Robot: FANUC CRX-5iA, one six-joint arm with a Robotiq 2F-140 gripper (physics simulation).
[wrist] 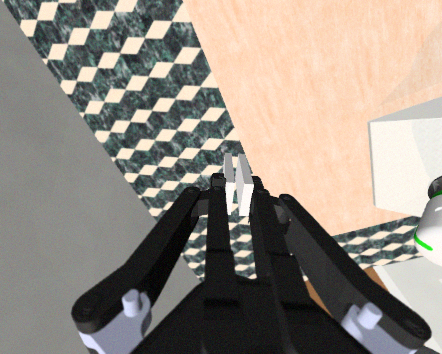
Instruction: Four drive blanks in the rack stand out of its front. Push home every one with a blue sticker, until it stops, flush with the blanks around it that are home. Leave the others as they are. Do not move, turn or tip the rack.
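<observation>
My gripper (233,166) is in the lower middle of the wrist view. Its two pale finger pads are close together and parallel, with a thin gap between them and no object in it. The gripper is shut and empty, above the patterned surface. No drive blank or blue sticker can be made out in this view, so I cannot tell which blanks stand out. I cannot tell whether the plain pale block at the right is part of the rack.
The pale block (397,165) stands at the right on the light wood-coloured surface (300,100). A green and cream patterned band (145,107) runs along its left side, with grey floor (60,200) beyond. A white rounded part with green rings (431,227) shows at the right edge.
</observation>
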